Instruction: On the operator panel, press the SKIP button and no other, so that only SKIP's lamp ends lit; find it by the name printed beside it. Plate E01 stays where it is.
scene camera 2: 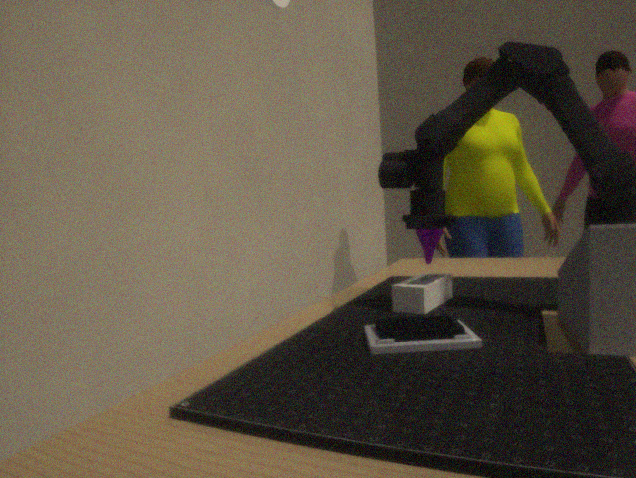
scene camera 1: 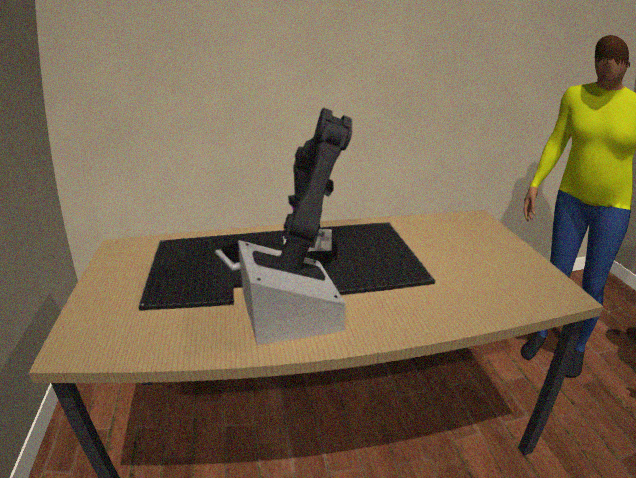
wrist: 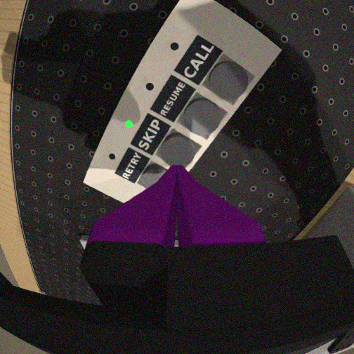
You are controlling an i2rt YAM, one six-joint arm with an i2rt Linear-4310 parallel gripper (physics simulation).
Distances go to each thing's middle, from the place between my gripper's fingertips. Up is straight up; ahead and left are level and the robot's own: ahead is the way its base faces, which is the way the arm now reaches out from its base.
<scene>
Right now my hand is 40 mm above the skip button (wrist: 176, 148). Round my hand: black block (scene camera 2: 445, 326) 230 mm to the left, 70 mm below; operator panel (scene camera 2: 407, 297) 60 mm below, 20 mm to the right, 10 mm ahead; resume button (wrist: 201, 116) 40 mm below, 20 mm to the right, 10 mm behind.
</scene>
